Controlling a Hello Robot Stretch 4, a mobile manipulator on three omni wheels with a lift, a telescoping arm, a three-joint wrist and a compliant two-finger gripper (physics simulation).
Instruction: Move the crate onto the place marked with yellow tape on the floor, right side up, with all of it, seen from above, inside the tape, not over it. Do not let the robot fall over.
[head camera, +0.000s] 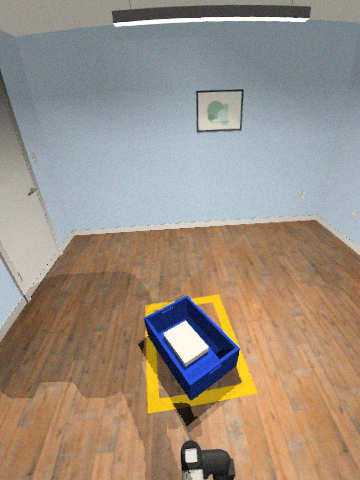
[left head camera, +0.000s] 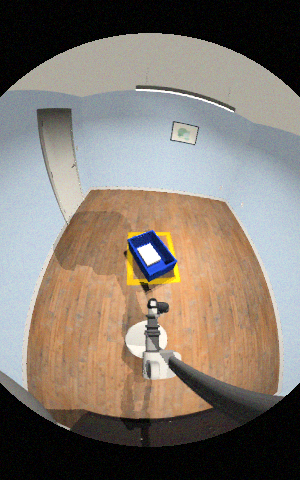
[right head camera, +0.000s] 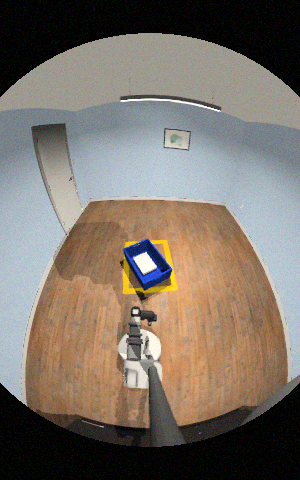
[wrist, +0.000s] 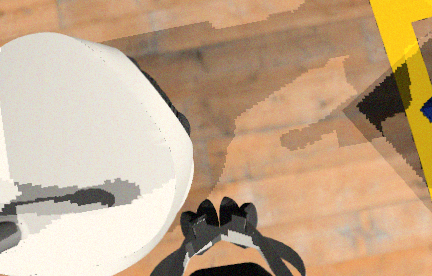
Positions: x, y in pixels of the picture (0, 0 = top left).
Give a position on a door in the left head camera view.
54, 125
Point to a yellow tape rectangle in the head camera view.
247, 387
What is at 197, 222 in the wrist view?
My gripper.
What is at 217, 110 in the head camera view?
A framed picture.
